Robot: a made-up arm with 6 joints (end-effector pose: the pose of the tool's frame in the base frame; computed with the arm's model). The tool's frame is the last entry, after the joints.
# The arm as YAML. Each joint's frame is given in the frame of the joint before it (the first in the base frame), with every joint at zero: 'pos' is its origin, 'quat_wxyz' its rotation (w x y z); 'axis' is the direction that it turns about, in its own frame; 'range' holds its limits. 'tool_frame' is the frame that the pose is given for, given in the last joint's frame.
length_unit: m
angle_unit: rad
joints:
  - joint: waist
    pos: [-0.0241, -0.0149, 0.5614]
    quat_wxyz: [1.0, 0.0, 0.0, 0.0]
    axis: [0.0, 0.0, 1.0]
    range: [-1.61, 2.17]
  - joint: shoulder
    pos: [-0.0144, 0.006, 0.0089]
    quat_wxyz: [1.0, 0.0, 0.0, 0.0]
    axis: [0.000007, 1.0, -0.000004]
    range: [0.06, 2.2]
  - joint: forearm
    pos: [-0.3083, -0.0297, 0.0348]
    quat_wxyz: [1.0, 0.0, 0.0, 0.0]
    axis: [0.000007, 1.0, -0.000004]
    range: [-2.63, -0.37]
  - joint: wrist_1
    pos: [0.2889, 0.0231, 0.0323]
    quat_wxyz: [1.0, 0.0, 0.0, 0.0]
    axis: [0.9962, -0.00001, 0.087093]
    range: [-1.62, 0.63]
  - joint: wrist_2
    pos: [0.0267, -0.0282, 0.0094]
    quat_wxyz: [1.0, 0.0, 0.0, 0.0]
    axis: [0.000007, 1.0, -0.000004]
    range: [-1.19, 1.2]
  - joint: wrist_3
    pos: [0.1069, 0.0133, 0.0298]
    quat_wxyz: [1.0, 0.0, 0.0, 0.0]
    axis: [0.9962, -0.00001, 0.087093]
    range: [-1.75, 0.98]
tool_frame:
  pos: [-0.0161, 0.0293, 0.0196]
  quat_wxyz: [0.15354, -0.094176, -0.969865, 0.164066]
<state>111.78 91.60 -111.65 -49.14 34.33 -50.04</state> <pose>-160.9 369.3 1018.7 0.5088 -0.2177 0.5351 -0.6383</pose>
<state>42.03 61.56 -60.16 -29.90 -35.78 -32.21</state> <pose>120.1 192.9 948.2 0.3939 -0.0445 0.7924 -0.4637</pose>
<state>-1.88 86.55 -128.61 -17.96 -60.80 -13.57</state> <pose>132.3 29.8 1194.9 0.6584 0.3093 0.6447 -0.2350</pose>
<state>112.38 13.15 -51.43 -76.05 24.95 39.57</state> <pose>-34.9 -27.0 979.3 0.2480 -0.4700 0.8352 -0.1414</pose>
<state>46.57 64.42 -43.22 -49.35 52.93 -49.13</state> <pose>165.5 135.8 709.8 0.1723 0.1170 -0.2646 0.9416</pose>
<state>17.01 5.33 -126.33 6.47 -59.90 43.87</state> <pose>-594.9 -212.5 818.4 0.9411 -0.2632 0.1173 0.1768</pose>
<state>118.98 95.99 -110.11 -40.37 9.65 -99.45</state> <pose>-226.8 378.4 998.6 0.7923 0.0183 0.3606 -0.4919</pose>
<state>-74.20 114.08 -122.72 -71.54 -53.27 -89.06</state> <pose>186.7 -483.2 952.3 0.0953 -0.3491 0.2361 0.9018</pose>
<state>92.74 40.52 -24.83 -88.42 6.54 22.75</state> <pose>-79.3 168.0 723.7 0.3345 -0.3900 0.5883 -0.6244</pose>
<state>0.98 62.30 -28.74 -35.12 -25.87 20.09</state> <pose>221.4 46.9 747.6 0.2040 0.0379 -0.9338 0.2914</pose>
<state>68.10 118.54 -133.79 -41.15 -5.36 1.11</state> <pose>130.1 497.0 1004.5 0.2899 -0.2977 0.8386 -0.3522</pose>
